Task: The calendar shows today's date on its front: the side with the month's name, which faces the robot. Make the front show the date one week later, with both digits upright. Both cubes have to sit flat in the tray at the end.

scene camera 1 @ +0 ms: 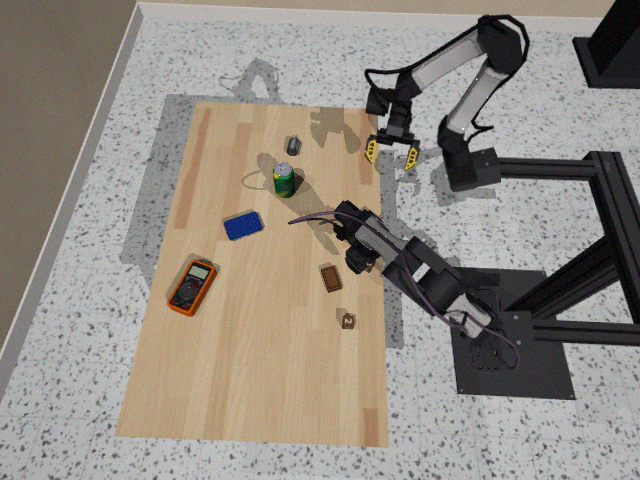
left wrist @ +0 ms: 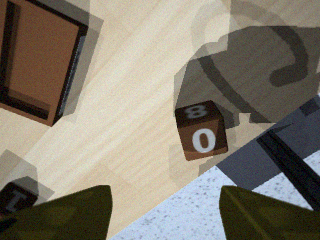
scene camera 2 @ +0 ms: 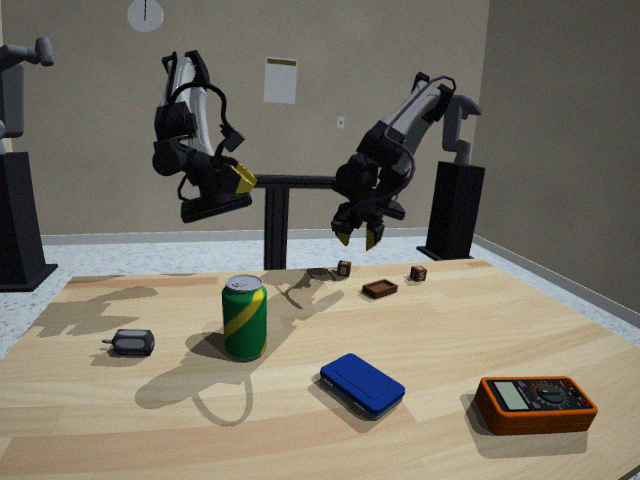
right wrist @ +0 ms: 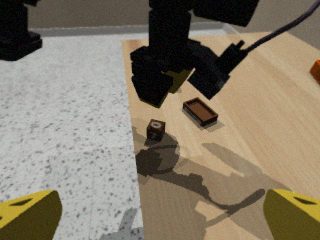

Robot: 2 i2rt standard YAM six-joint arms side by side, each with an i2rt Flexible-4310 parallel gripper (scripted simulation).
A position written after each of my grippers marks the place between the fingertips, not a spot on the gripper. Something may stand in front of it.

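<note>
A brown cube [left wrist: 201, 128] and a dark mouse-like object [scene camera 2: 126, 341] are visible. Also visible is a blue case [scene camera 2: 370, 391], [scene camera 1: 248, 224]; the case is out of frame in the left wrist view and likewise out of frame in the right wrist view. I see my left gripper [left wrist: 165, 194], [right wrist: 164, 99], and my right gripper [scene camera 2: 254, 185], [scene camera 1: 388, 167], [right wrist: 162, 198].
</note>
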